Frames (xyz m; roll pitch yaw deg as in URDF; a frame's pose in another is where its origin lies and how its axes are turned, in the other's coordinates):
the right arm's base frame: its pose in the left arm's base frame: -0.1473 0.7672 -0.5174 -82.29 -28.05 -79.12
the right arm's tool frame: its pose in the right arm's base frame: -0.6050 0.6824 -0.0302 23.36 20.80 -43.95
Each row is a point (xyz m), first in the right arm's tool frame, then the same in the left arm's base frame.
Working: the right arm's tool frame: its pose in the left arm's base frame: -0.1272 0.9890 -1.4023 -10.83 -57.34 -133.54

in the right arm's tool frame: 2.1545 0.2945 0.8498
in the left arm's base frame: -0.1508 0.3125 0.8321
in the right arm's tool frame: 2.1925 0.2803 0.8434
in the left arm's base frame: -0.1780 0.3058 0.8622
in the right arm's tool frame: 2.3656 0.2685 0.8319
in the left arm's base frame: -0.2576 0.2420 1.0030
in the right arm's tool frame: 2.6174 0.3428 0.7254
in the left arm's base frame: -0.3816 0.0347 1.1510
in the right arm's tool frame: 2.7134 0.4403 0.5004
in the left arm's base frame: -0.5173 -0.1858 1.1026
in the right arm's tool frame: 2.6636 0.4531 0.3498
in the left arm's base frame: -0.5973 -0.2472 0.9796
